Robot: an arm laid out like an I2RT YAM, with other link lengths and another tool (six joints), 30 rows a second.
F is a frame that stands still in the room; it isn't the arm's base.
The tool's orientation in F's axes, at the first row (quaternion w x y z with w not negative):
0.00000 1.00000 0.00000 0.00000
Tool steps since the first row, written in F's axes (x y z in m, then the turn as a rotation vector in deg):
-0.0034 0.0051 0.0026 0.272 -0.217 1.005
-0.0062 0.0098 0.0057 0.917 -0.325 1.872
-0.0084 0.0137 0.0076 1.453 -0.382 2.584
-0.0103 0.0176 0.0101 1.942 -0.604 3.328
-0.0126 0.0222 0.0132 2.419 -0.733 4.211
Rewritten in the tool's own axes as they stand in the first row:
-0.0034 -0.0051 -0.0026 0.272 0.217 -1.005
-0.0062 -0.0098 -0.0057 0.917 0.325 -1.872
-0.0084 -0.0137 -0.0076 1.453 0.382 -2.584
-0.0103 -0.0176 -0.0101 1.942 0.604 -3.328
-0.0126 -0.0222 -0.0132 2.419 0.733 -4.211

